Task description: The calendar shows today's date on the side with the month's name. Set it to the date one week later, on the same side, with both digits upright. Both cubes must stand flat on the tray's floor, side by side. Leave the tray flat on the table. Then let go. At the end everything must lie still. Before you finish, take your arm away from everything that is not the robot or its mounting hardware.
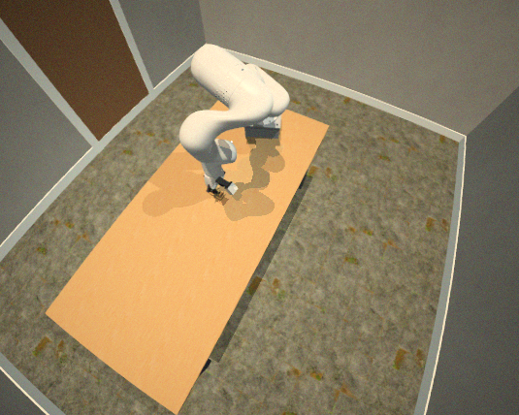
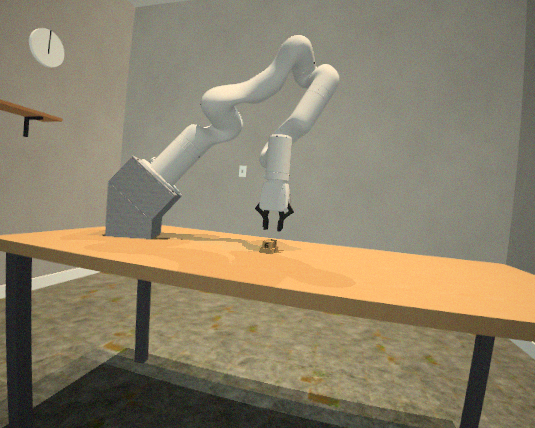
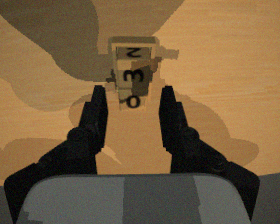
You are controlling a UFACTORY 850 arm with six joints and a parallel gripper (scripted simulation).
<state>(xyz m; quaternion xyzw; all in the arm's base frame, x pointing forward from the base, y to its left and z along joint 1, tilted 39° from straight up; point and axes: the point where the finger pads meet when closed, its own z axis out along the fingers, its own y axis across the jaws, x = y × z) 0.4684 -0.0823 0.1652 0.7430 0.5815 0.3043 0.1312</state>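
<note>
The wooden calendar tray is 20 mm to the right of my hand and 80 mm below it.
</note>
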